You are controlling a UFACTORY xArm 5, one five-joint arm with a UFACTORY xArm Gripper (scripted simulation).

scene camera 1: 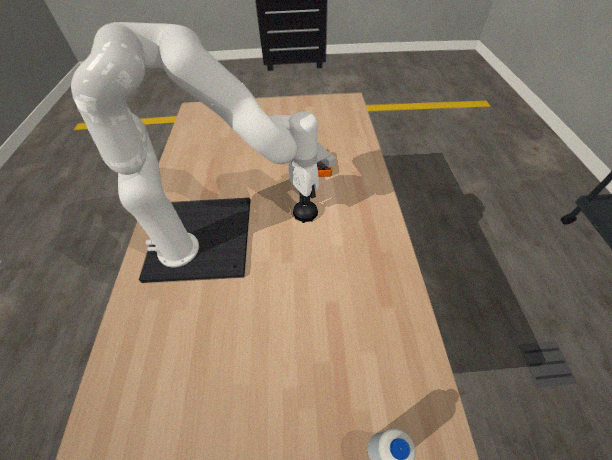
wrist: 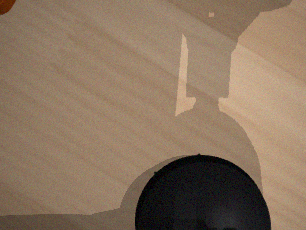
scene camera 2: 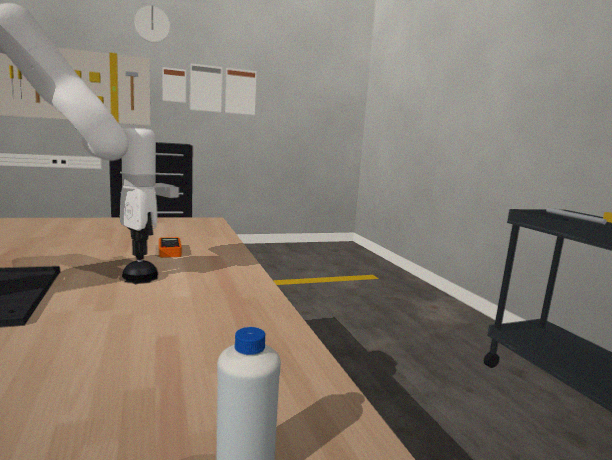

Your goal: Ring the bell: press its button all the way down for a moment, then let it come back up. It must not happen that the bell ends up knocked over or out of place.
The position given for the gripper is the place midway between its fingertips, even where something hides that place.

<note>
In view: the gripper [scene camera 2: 139, 255].
The gripper is seen too in scene camera 1 [scene camera 1: 305, 201].
</note>
